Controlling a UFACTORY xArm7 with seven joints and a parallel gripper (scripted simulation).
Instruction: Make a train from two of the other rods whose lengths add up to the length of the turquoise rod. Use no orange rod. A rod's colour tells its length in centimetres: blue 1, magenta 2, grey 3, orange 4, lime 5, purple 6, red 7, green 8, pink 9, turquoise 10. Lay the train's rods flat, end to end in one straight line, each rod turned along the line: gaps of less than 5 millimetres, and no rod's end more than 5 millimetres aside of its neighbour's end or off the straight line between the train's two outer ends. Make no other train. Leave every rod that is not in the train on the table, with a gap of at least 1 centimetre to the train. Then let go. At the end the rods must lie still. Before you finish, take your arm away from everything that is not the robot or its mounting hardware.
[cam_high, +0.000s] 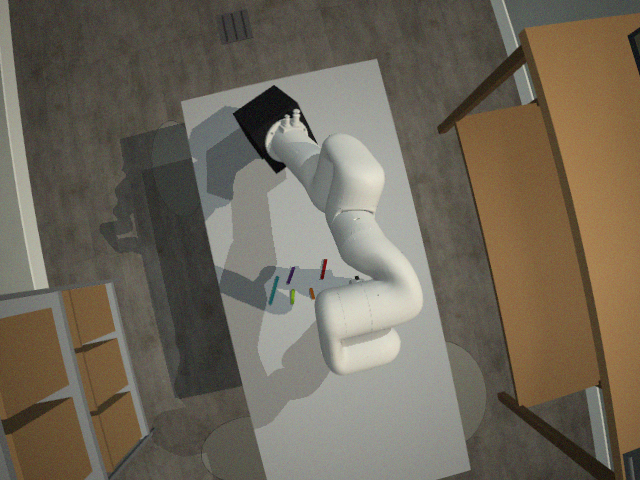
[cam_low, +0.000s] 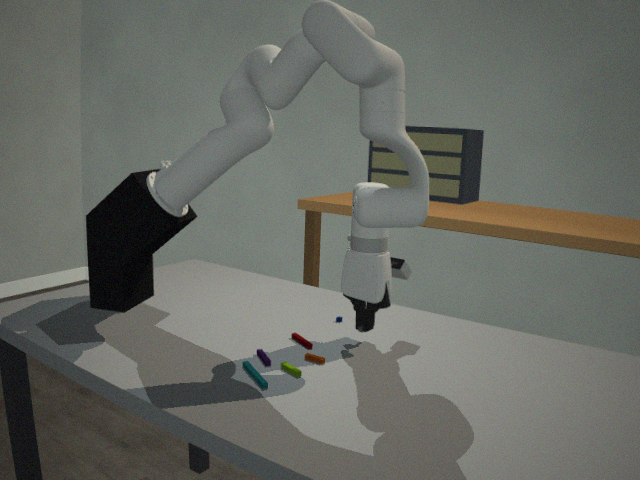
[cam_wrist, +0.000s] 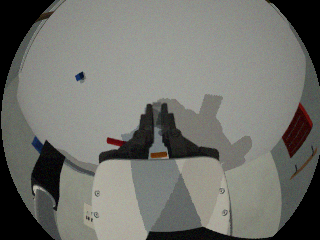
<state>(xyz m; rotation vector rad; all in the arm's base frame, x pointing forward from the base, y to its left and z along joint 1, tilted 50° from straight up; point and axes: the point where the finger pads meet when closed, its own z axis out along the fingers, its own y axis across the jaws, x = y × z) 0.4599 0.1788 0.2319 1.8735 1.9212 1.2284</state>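
The blue rod is 130 mm behind my hand, 30 mm to the left of it and 40 mm below it. Round my hand: red rod (60 mm behind, 120 mm to the right, 40 mm below); then orange rod (30 mm ahead, 150 mm to the right, 40 mm below); then grey rod (20 mm below).
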